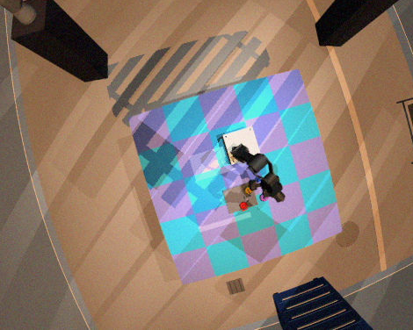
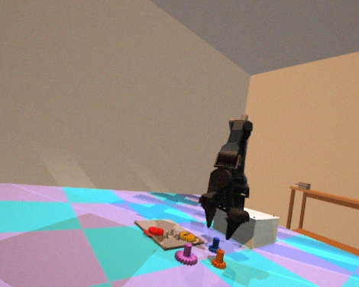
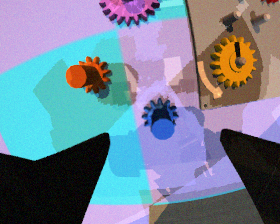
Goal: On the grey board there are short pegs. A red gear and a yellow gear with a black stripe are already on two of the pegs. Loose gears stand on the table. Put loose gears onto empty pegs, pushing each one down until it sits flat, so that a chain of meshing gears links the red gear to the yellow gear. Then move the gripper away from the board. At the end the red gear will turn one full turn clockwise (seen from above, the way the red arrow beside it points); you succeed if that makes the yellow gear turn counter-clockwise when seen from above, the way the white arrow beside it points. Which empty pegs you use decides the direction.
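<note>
Right now my gripper tip is 4 cm above the blue gear. The rest, counted from my gripper tip: red gear: 17 cm ahead, 12 cm to the right, 4 cm below; then orange gear: 8 cm to the left, 4 cm below, 4 cm ahead; then yellow gear: 7 cm to the right, 6 cm ahead, 4 cm below.
</note>
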